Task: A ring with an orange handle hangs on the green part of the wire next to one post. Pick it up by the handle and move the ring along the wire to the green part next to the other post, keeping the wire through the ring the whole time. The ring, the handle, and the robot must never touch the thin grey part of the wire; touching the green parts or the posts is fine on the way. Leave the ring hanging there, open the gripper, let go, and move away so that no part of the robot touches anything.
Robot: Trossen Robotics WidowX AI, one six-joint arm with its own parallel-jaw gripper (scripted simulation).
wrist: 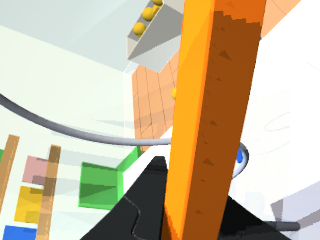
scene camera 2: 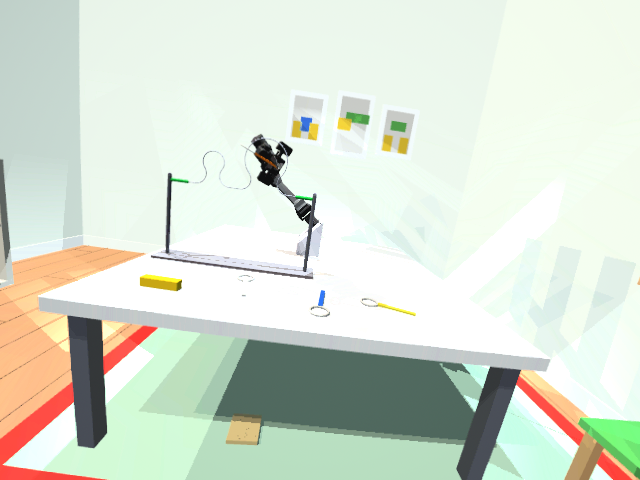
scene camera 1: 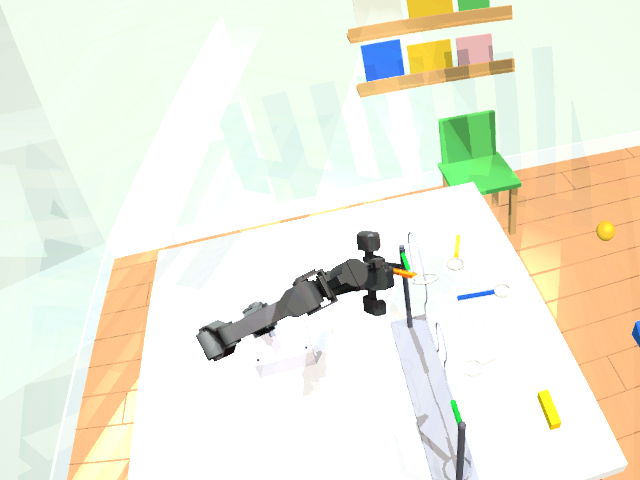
Labels:
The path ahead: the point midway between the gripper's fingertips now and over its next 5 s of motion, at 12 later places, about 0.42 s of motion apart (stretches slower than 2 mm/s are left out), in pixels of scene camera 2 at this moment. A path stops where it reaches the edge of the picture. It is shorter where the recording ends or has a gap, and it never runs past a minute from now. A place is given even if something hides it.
My gripper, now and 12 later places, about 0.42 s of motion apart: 279,170; 278,171; 275,173; 274,174; 272,175; 269,175; 268,175; 265,175; 263,174; 261,173; 259,173; 256,171; 254,170

